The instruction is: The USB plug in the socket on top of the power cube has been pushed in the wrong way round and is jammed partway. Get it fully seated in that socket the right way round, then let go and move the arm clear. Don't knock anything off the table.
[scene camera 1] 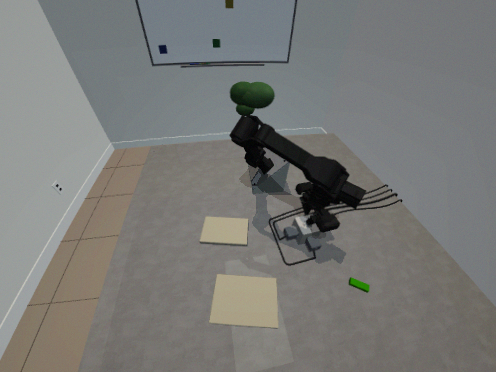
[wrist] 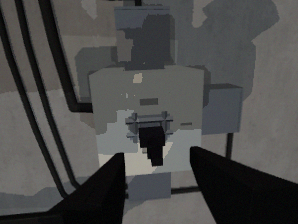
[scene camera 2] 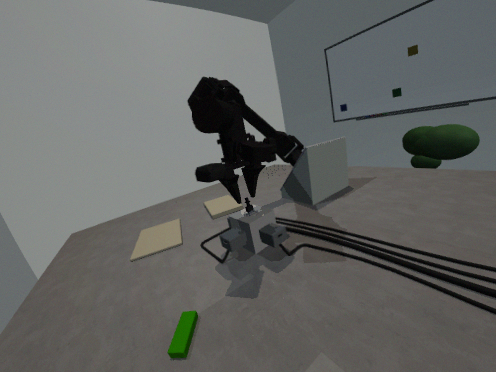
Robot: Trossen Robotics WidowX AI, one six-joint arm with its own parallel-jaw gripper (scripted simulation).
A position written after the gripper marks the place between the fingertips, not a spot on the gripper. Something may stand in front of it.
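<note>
A light grey power cube (wrist: 115, 93) and a black USB plug (wrist: 151, 136) are visible in the scene. Scene camera 2 shows the gripper (scene camera 2: 246, 200) as well, while scene camera 1 has its own sight of the gripper (scene camera 1: 308, 219), and so does the wrist view of the gripper (wrist: 157, 157).
</note>
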